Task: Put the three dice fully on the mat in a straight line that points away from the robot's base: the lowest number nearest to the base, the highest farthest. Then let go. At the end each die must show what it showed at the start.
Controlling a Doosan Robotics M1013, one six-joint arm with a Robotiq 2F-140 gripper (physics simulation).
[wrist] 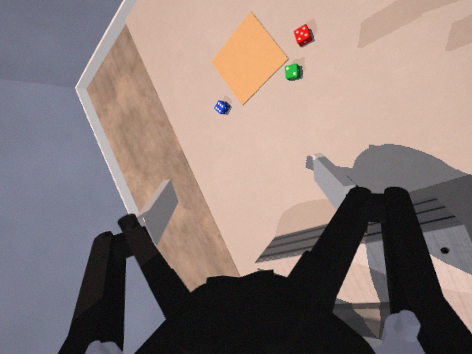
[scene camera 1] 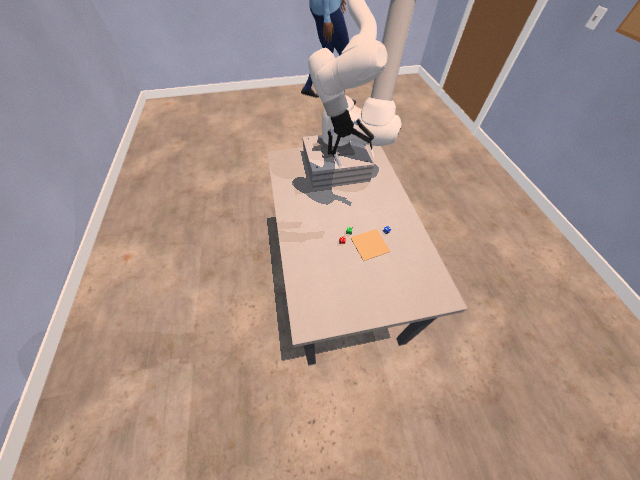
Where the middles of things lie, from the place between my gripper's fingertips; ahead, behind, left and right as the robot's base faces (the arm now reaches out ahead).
Labels:
The orange mat (scene camera 1: pixel 370 244) is 290 mm below my hand, 250 mm ahead of it and 40 mm to the left of it.

